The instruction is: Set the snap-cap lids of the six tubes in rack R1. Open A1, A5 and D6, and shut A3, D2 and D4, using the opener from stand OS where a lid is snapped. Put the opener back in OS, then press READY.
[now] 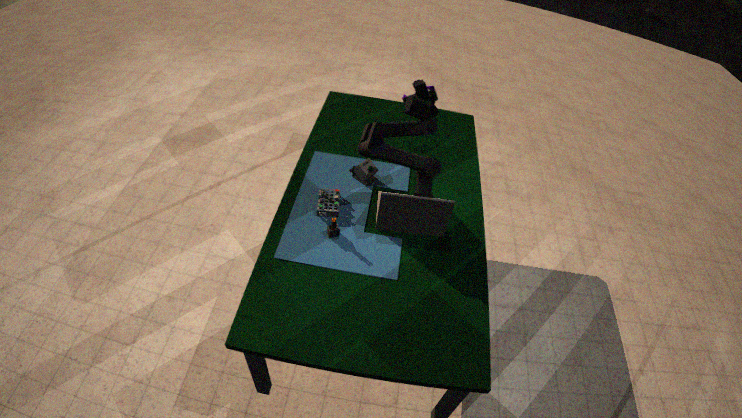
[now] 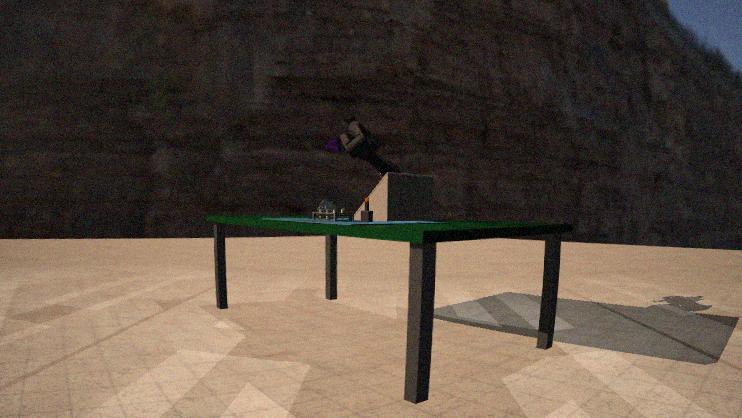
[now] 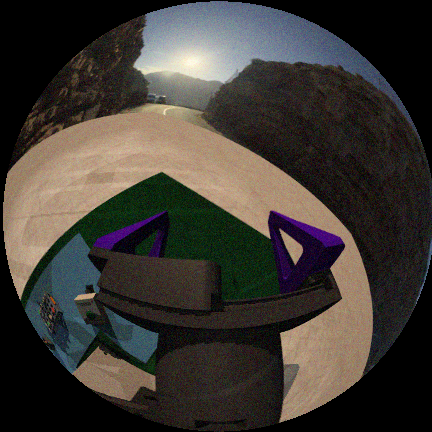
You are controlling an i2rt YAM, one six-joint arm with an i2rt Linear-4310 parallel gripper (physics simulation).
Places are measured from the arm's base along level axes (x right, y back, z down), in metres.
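Pixels of known places: gripper, between the fingertips: (image 1: 414, 91) (image 2: 332, 143) (image 3: 218, 216); arm's base, origin of its link: (image 1: 422, 196) (image 2: 401, 191).
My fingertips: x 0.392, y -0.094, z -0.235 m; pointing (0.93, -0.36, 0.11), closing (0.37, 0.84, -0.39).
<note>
Ahead of a thing's pixels: the offset from my fingertips to its middle. Level surfaces: height alone.
My gripper (image 1: 419, 92) (image 3: 218, 216) is open and empty, with purple fingers wide apart. It is raised high over the far end of the table, away from the rack. Rack R1 @(dx -0.404, dy -0.267, dz +0.324 m) (image 1: 328, 203) (image 2: 324, 212) (image 3: 51, 314) stands on the blue mat with small tubes and coloured lids; the lid states are too small to tell. The opener @(dx -0.557, dy -0.217, dz +0.308 m) (image 1: 333, 220) (image 2: 367, 201), orange-topped, stands upright in the dark stand OS @(dx -0.557, dy -0.217, dz +0.333 m) (image 1: 333, 231) (image 2: 367, 215) beside the rack. A box with a green button, the READY box @(dx -0.202, dy -0.149, dz +0.311 m) (image 1: 366, 169) (image 3: 87, 305), stands on the mat nearer the arm.
A large grey slanted block (image 1: 413, 213) (image 2: 410, 196) stands on the green table (image 1: 332, 316) (image 2: 384, 233) beside the arm's base. The blue mat @(dz +0.353 m) (image 1: 306, 246) has a notch next to that block. The arm's links reach over the table between the block and its far end.
</note>
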